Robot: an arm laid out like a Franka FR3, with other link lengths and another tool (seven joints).
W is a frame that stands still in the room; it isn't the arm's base.
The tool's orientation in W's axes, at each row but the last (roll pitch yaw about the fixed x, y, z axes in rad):
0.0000, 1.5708, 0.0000
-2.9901, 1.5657, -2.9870
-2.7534, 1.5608, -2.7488
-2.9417, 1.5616, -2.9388
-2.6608, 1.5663, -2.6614
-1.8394, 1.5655, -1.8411
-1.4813, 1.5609, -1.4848
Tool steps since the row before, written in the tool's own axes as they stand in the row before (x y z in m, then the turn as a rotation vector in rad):
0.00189, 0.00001, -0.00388, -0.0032, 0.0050, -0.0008
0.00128, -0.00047, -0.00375, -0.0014, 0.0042, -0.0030
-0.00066, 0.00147, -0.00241, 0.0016, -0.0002, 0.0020
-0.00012, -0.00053, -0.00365, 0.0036, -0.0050, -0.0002
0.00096, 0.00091, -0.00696, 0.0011, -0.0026, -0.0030
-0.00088, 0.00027, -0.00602, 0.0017, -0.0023, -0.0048
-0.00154, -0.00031, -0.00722, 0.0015, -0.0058, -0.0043
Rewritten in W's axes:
-0.00388, 0.00001, -0.00189, -0.0008, 0.0050, 0.0032
-0.00375, -0.00048, -0.00126, -0.0030, 0.0042, 0.0014
-0.00241, 0.00146, 0.00068, 0.0020, -0.0002, -0.0016
-0.00365, -0.00054, 0.00015, -0.0002, -0.0050, -0.0036
-0.00696, 0.00091, -0.00093, -0.0030, -0.0026, -0.0011
-0.00602, 0.00028, 0.00089, -0.0048, -0.0023, -0.0017
-0.00722, -0.00027, 0.00154, -0.0043, -0.0058, -0.0014

